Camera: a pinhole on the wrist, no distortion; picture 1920 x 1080 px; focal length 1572.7 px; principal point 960.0 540.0 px. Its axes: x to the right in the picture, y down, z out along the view. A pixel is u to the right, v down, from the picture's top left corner.
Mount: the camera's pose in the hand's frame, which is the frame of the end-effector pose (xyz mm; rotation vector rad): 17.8 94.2 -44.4 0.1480 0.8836 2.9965
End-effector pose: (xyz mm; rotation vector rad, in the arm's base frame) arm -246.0 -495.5 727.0 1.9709 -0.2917 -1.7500
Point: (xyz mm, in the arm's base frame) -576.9 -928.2 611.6
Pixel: 387.6 893.4
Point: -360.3 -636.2 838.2
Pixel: 1715.5 923.2
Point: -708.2 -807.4 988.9
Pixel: 1601.5 821.5
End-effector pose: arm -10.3 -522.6 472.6 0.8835 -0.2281 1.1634
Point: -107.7 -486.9 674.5
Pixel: 290.8 454.8
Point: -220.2 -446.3 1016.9
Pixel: 199.0 54.6
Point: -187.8 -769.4 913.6
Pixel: 1137.0 668.6
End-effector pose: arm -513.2 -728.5 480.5 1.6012 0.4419 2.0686
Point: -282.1 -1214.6 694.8
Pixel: 1633.4 86.8
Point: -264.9 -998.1 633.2
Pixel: 1519.6 714.6
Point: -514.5 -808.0 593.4
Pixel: 553.0 820.6
